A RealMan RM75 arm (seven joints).
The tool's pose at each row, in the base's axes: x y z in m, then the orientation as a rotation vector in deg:
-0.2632 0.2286 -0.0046 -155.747 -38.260 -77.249
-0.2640 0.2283 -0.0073 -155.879 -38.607 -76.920
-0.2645 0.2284 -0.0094 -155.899 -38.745 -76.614
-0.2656 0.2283 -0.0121 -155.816 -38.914 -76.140
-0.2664 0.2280 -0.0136 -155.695 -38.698 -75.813
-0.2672 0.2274 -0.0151 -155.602 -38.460 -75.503
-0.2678 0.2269 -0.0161 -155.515 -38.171 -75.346
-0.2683 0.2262 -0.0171 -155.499 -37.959 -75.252
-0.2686 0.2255 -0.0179 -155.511 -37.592 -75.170
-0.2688 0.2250 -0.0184 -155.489 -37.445 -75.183
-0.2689 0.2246 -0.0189 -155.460 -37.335 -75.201
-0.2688 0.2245 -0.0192 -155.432 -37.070 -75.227
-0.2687 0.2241 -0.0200 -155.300 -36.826 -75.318
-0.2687 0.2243 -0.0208 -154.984 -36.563 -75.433
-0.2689 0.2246 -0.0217 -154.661 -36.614 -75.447
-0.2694 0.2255 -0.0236 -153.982 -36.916 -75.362
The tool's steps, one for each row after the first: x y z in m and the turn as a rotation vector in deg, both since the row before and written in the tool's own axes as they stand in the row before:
-0.0026 -0.0005 0.0010 0.099 -0.236 -0.194
-0.0018 -0.0006 0.0010 0.154 -0.161 -0.036
-0.0027 -0.0008 0.0009 0.322 -0.195 0.000
-0.0017 -0.0003 0.0003 0.242 -0.085 0.233
-0.0018 0.0000 0.0002 0.209 -0.090 0.238
-0.0013 0.0001 0.0001 0.122 -0.017 0.241
-0.0013 0.0003 0.0001 0.041 -0.024 0.162
-0.0010 0.0004 0.0001 -0.001 -0.022 0.255
-0.0007 0.0003 0.0001 -0.003 0.026 0.099
-0.0006 0.0003 0.0002 0.003 0.029 0.076
-0.0002 0.0001 0.0002 -0.016 0.042 0.176
-0.0007 0.0003 0.0005 0.034 0.120 0.173
-0.0005 -0.0003 0.0006 0.162 0.217 0.224
-0.0007 -0.0005 0.0005 0.249 0.151 0.039
-0.0014 -0.0012 0.0010 0.601 0.250 -0.025

